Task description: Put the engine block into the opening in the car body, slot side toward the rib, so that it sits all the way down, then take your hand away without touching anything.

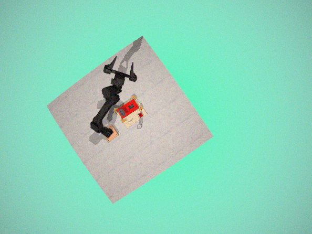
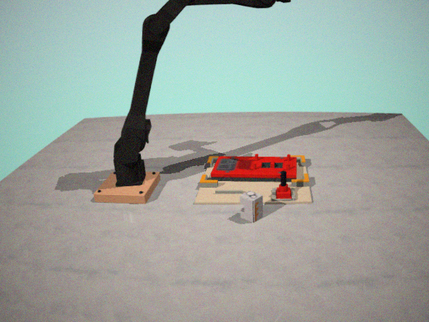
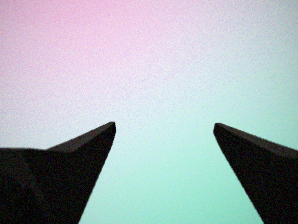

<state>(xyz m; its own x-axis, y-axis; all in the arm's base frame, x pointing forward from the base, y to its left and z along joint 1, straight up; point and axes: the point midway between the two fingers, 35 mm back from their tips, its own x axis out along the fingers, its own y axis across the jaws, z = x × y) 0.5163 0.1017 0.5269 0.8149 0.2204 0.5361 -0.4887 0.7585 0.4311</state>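
The grey engine block lies 280 mm behind my gripper tip, 290 mm to the right of it and 540 mm below it. The rest, counted from my gripper tip: beige baseplate (240 mm behind, 110 mm to the right, 550 mm below); then black upright peg (200 mm behind, 220 mm to the right, 530 mm below).
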